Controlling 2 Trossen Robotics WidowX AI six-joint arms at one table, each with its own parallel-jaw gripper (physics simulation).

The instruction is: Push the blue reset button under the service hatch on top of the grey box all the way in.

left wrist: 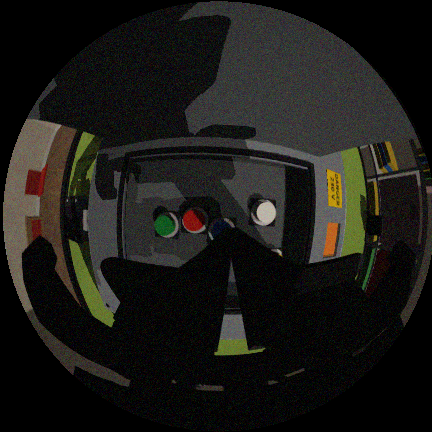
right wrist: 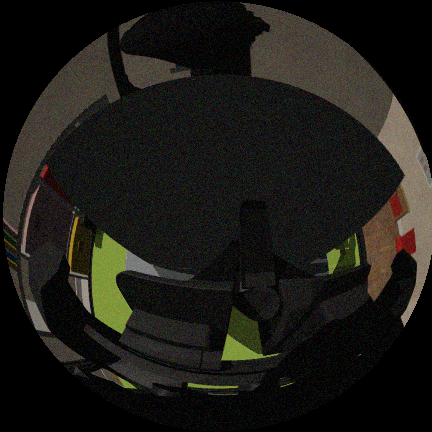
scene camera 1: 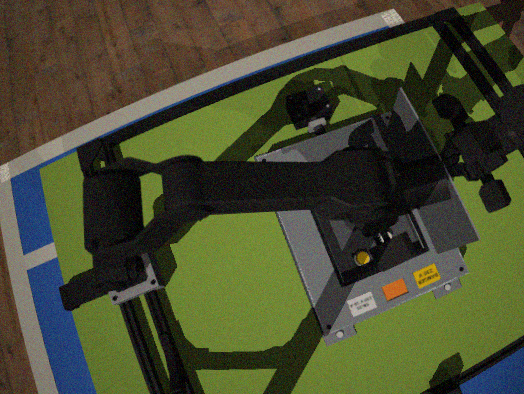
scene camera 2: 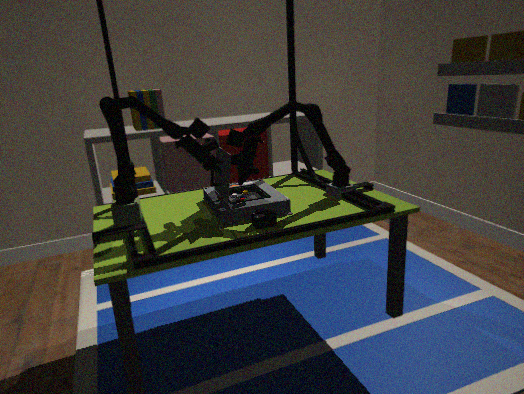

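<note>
The grey box stands on the table with its service hatch raised. In the left wrist view, the blue button lies in shadow in the recess, partly hidden by the fingertips; the left arm hides it in scene camera 1. My left gripper is shut and empty, its tips right at the blue button; contact and how deep the button sits cannot be told. My right gripper is shut on the hatch handle, at the hatch's outer side.
In the recess, the red button and the green button lie left of the blue one, and the white button lies right. A yellow button is near the recess corner. A black block adjoins the box's far side.
</note>
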